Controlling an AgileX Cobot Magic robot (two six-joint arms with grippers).
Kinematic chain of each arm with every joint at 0, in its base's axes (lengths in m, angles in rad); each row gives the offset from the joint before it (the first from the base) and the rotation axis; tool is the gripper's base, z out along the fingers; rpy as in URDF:
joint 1: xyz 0 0 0.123 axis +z
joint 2: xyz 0 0 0 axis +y
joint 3: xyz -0.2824 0 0.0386 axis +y
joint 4: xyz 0.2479 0 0.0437 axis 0.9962 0 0.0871
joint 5: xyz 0 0 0 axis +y
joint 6: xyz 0.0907 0 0.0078 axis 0.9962 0 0.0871
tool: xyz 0 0 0 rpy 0 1.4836 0
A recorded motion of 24 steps. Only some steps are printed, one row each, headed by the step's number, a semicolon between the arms.
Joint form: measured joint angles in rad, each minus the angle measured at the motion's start. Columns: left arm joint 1, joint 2, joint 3, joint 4, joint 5, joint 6; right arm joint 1, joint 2, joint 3, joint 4, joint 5, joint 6.
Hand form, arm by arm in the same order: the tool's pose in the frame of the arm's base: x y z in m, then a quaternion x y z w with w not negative. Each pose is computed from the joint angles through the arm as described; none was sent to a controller.
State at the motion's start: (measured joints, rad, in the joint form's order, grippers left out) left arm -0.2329 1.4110 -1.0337 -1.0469 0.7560 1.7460; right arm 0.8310 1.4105 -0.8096 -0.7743 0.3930 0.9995
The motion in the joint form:
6: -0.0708 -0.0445 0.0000 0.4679 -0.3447 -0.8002; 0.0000 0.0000 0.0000 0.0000 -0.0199 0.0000
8: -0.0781 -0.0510 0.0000 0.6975 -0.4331 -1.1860; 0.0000 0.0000 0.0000 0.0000 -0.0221 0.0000
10: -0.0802 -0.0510 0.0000 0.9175 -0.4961 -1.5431; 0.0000 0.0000 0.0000 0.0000 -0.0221 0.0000
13: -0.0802 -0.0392 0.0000 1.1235 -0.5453 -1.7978; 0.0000 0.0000 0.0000 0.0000 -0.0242 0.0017
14: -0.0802 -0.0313 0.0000 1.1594 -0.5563 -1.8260; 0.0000 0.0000 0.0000 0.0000 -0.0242 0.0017
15: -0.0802 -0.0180 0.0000 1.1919 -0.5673 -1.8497; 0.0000 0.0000 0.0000 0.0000 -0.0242 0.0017
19: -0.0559 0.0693 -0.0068 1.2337 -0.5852 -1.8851; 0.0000 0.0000 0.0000 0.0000 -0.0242 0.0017
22: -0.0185 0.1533 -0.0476 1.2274 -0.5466 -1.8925; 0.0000 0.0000 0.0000 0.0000 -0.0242 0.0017
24: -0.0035 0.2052 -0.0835 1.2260 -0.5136 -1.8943; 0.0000 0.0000 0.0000 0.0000 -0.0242 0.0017
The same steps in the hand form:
6: 0.2827 -0.1095 0.3178 0.35342 0.80549 -0.07330 0.47000; 0.2089 0.1943 0.2415 -0.21064 0.89326 0.09527 0.38555
8: 0.2872 -0.1027 0.3222 0.25704 0.83130 -0.06785 0.48813; 0.2088 0.1945 0.2415 -0.21094 0.89294 0.09622 0.38588
10: 0.2915 -0.0976 0.3257 0.17518 0.84116 -0.07418 0.50623; 0.2088 0.1945 0.2415 -0.21094 0.89294 0.09622 0.38588
13: 0.2971 -0.0947 0.3259 0.13805 0.83865 -0.06939 0.52229; 0.2088 0.1946 0.2416 -0.21047 0.89281 0.09746 0.38612
14: 0.2993 -0.0947 0.3243 0.13924 0.83744 -0.06511 0.52446; 0.2088 0.1946 0.2416 -0.21047 0.89281 0.09746 0.38612
15: 0.3024 -0.0953 0.3211 0.14161 0.83746 -0.06076 0.52433; 0.2088 0.1946 0.2416 -0.21047 0.89281 0.09746 0.38612
19: 0.3217 -0.0925 0.2964 0.13594 0.85443 -0.04739 0.49923; 0.2088 0.1946 0.2416 -0.21047 0.89281 0.09746 0.38612
22: 0.3413 -0.0841 0.2776 0.11553 0.87725 -0.03500 0.46462; 0.2088 0.1946 0.2416 -0.21047 0.89281 0.09746 0.38612
24: 0.3531 -0.0810 0.2679 0.10763 0.88934 -0.02764 0.44354; 0.2088 0.1946 0.2416 -0.21047 0.89281 0.09746 0.38612

